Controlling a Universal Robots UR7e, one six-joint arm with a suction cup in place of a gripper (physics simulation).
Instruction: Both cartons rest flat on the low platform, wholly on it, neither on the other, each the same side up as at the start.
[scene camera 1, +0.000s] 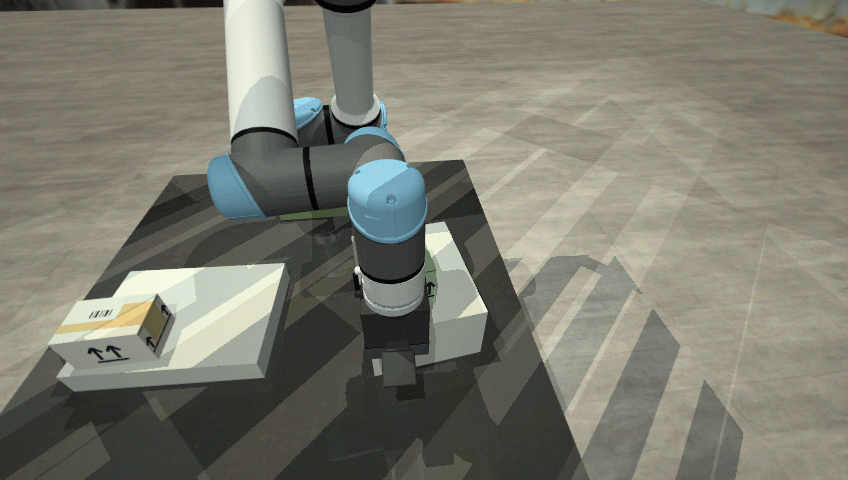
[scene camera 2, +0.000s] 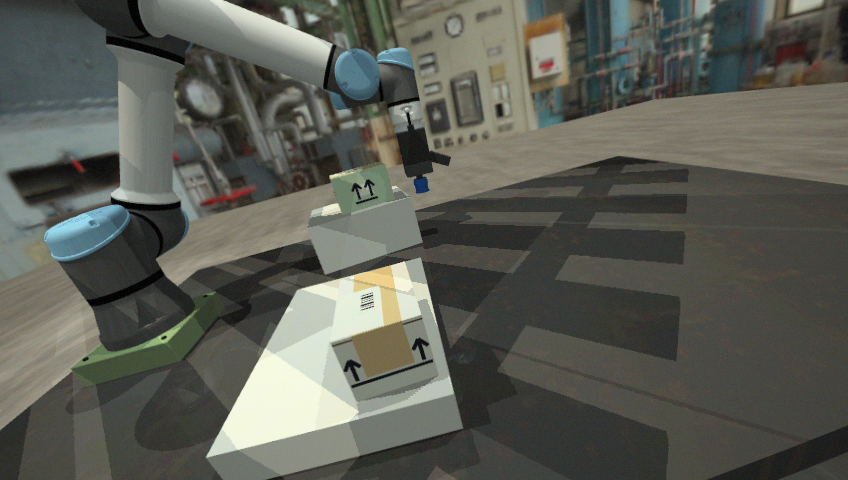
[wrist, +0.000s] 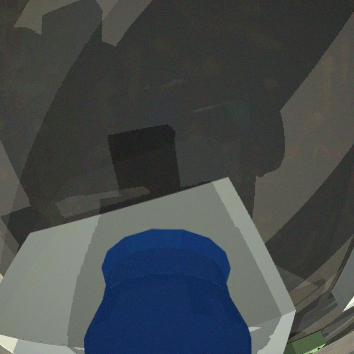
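Where they show: end effector, tool point: (scene camera 2: 422, 191) (wrist: 165, 278); arm's base, origin of the base link: (scene camera 2: 153, 324).
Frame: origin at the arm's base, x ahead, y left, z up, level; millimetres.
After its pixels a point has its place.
The white carton with orange tape (scene camera 1: 104, 333) @(x 516, y -251, z 79 mm) (scene camera 2: 380, 333) @(x 488, y -330, z 72 mm) rests flat on the low white platform (scene camera 1: 232, 321) @(x 453, y -99, z 4 mm) (scene camera 2: 279, 380) @(x 345, y -269, z 4 mm), near one corner, arrows pointing up. The green carton (scene camera 1: 431, 279) @(x 509, y 264, z 139 mm) (scene camera 2: 363, 189) @(x 458, y 171, z 120 mm) stands on the taller white block (scene camera 1: 461, 336) @(x 539, y 315, z 20 mm) (scene camera 2: 368, 237) @(x 439, y 141, z 11 mm) (wrist: 45, 280) @(x 541, y 298, z 26 mm), arrows up; in scene camera 1 the wrist hides most of it. My gripper, a blue suction cup (scene camera 2: 421, 186) (wrist: 166, 240), hangs bare off the block's front end, around the height of its top and apart from the green carton. Scene camera 1 hides the cup behind the tool.
The taller block and the low platform stand apart on the dark table (scene camera 1: 208, 428) @(x 624, y -105, z -44 mm) (scene camera 2: 565, 404) @(x 641, y -361, z -45 mm). The arm's green base plate (scene camera 1: 312, 212) @(x 87, y -2, z -25 mm) (scene camera 2: 142, 359) @(x 31, y -89, z -21 mm) (wrist: 307, 344) @(x 87, y -42, z -19 mm) is at the back. A dark bracket (scene camera 1: 398, 367) (scene camera 2: 439, 158) sticks out from the tool.
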